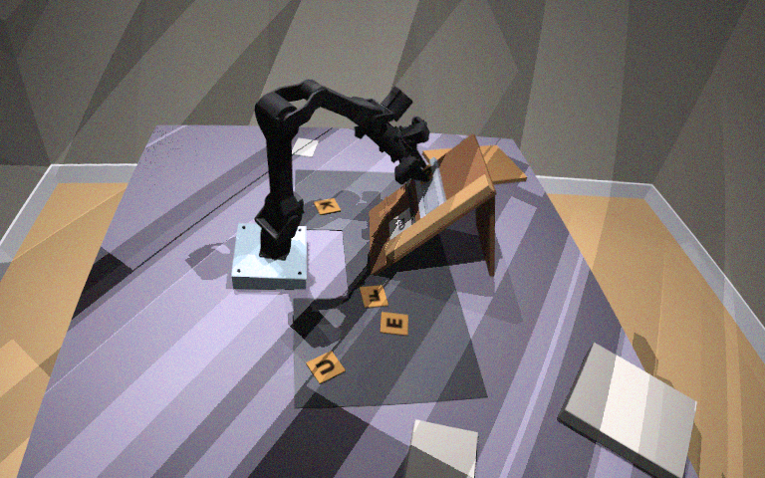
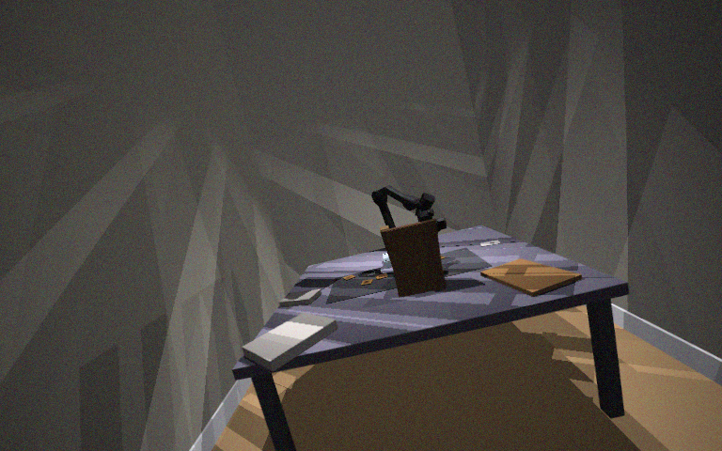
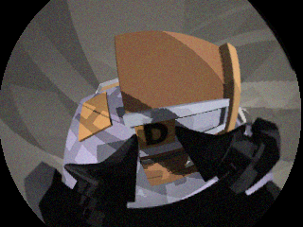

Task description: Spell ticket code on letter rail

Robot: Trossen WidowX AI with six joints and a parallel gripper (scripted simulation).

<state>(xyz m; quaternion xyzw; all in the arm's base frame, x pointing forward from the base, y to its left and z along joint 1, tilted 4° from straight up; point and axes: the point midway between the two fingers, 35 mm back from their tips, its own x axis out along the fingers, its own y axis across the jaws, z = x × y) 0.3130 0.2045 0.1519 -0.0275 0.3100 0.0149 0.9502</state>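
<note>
Now: gripper tip 5 cm past the white ticket, 11 cm to the left of it and 8 cm above it. Also, from my gripper tip: white card 35 cm behind, 32 cm to the left, 16 cm below; flat wooden slab 21 cm ahead, 33 cm to the left, 16 cm below; dark grey mat 15 cm behind, 17 cm to the right, 16 cm below.
</note>
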